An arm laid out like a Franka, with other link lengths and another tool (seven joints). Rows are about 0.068 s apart.
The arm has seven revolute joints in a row. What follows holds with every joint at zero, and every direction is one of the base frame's. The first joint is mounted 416.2 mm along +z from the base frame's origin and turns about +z. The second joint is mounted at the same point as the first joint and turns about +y. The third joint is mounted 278.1 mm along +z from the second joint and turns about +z. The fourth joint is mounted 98.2 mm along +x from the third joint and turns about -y. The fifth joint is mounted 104.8 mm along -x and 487.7 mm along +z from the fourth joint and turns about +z. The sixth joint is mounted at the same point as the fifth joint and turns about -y. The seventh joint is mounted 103 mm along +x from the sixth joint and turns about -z. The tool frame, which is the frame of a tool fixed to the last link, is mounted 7 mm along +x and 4 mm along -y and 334.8 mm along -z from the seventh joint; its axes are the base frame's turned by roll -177.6, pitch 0 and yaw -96.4 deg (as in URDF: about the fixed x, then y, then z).
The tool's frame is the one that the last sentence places.
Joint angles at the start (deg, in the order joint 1, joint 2, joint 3, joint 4, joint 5, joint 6, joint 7): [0.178, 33.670, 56.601, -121.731, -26.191, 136.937, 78.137]
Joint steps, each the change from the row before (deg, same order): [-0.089, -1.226, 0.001, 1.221, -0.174, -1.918, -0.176]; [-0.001, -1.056, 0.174, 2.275, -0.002, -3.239, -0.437]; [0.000, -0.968, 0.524, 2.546, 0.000, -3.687, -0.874]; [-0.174, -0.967, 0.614, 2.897, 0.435, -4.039, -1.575]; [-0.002, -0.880, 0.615, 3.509, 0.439, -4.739, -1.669]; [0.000, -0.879, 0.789, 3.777, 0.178, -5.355, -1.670]
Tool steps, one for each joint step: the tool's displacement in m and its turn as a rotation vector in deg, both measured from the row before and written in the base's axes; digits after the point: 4 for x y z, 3 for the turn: [0.0181, -0.0031, 0.0121, -0.939, -1.458, -0.045]; [0.0210, -0.0018, 0.0187, -1.291, -1.329, -0.001]; [0.0178, -0.0003, 0.0226, -1.285, -1.210, 0.601]; [0.0183, -0.0008, 0.0267, -1.156, -0.876, 0.764]; [0.0177, -0.0012, 0.0315, -1.318, -0.737, 0.783]; [0.0154, -0.0036, 0.0352, -1.637, -0.708, 0.937]
